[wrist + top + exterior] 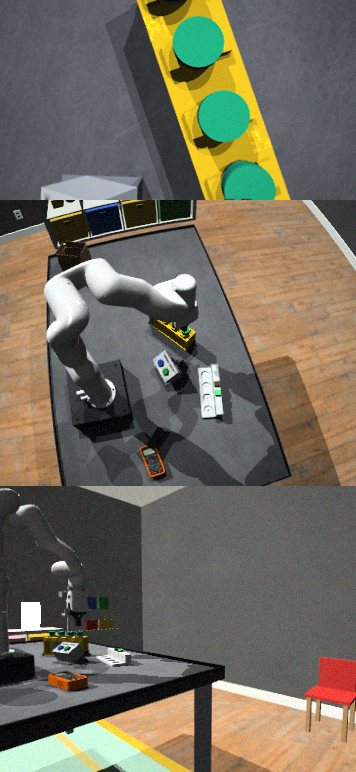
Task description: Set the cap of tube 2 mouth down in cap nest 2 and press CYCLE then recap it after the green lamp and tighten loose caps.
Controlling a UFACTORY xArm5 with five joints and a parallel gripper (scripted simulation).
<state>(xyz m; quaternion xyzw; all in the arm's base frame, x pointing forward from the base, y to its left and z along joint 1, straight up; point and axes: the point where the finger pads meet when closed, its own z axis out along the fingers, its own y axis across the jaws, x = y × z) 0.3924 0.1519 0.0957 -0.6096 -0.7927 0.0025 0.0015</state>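
Right now the green key is 110 mm behind my hand, 120 mm to the right of it and 110 mm below it. Also, from my hand: blue key (120 mm behind, 80 mm to the right, 110 mm below); key housing (100 mm behind, 100 mm to the right, 120 mm below).
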